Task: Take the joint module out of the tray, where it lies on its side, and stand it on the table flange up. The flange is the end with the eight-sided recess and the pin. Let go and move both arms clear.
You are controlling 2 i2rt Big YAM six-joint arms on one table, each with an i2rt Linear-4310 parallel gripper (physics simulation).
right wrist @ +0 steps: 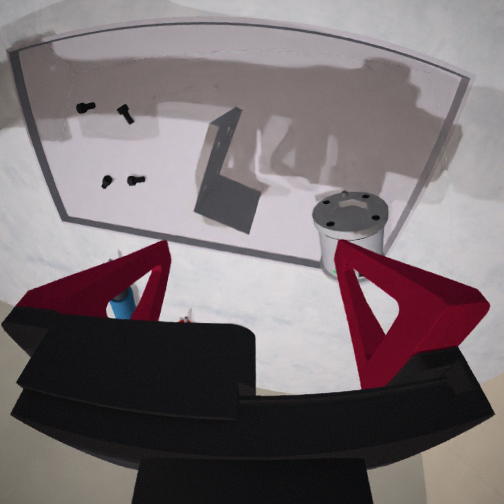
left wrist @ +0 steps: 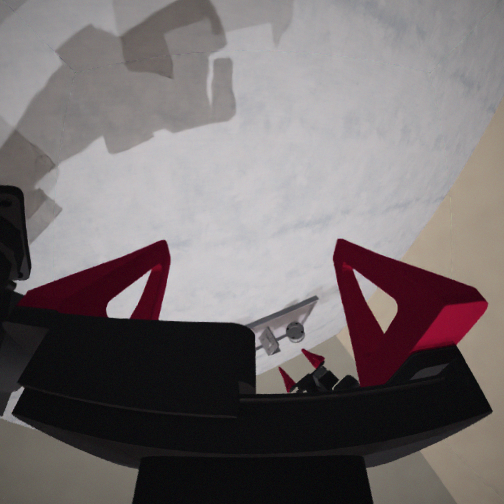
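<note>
The joint module (right wrist: 350, 225) is a silver cylinder standing upright, its flange with the recess and bolt holes facing up. It stands at the near right corner of the grey-rimmed tray (right wrist: 240, 145). Its base is hidden behind my right finger, so I cannot tell whether it is inside or outside the rim. My right gripper (right wrist: 250, 272) is open and empty, short of the module. My left gripper (left wrist: 250, 272) is open and empty over bare table, far from the tray. The left wrist view shows the tray (left wrist: 287, 311), the module (left wrist: 295, 331) and the right gripper (left wrist: 300, 369) small in the distance.
In the tray lie several black screws (right wrist: 120, 145) and a dark grey L-shaped bracket (right wrist: 225, 175). A blue-handled screwdriver (right wrist: 121, 302) and a small red item (right wrist: 186, 316) lie on the table near my right gripper. The table edge and beige floor (left wrist: 470, 210) are to the right.
</note>
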